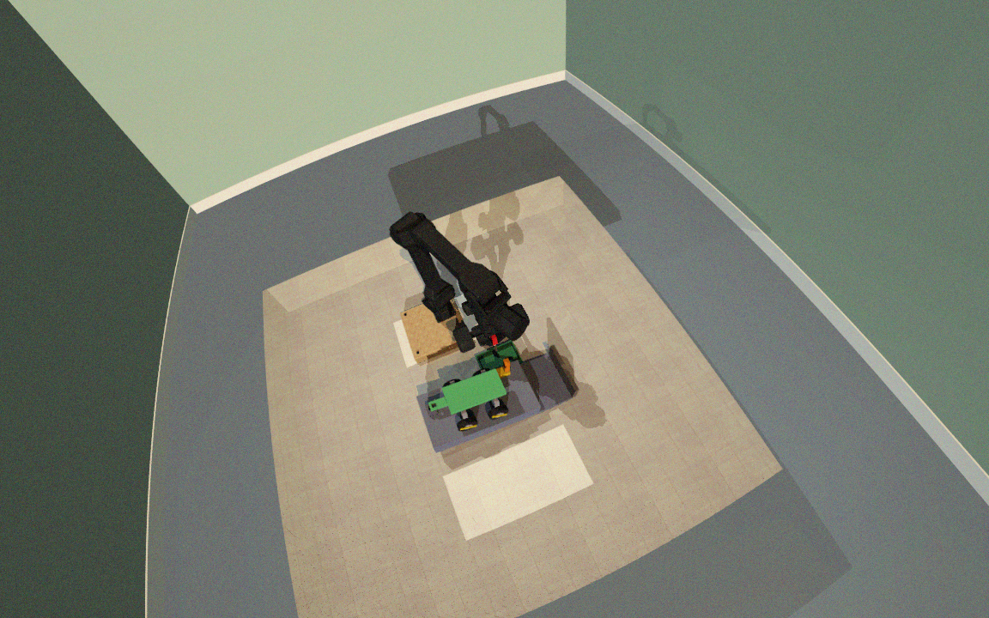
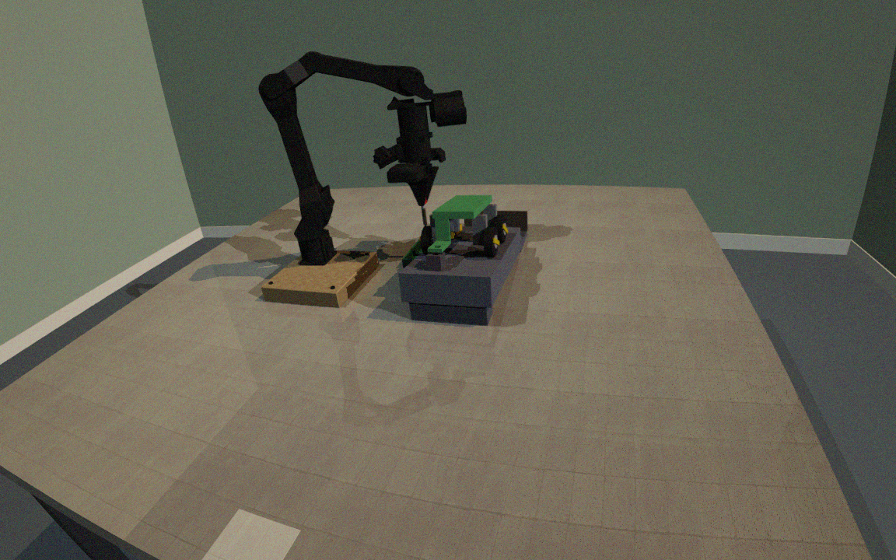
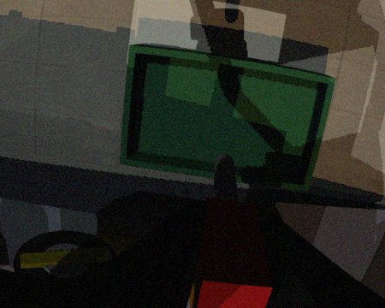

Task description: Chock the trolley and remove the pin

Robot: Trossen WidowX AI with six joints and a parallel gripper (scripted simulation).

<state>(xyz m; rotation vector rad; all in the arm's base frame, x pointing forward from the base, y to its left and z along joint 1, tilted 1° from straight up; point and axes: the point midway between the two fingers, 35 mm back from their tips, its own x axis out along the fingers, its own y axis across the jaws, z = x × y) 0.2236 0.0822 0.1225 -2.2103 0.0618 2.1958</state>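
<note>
My gripper tip is 13 cm above the green tray. Round my gripper tip: yellow chock 6 cm ahead, 4 cm below, 2 cm to the right; trolley 11 cm to the right, 11 cm ahead, 1 cm below; red-headed stop pin right at my gripper tip.
</note>
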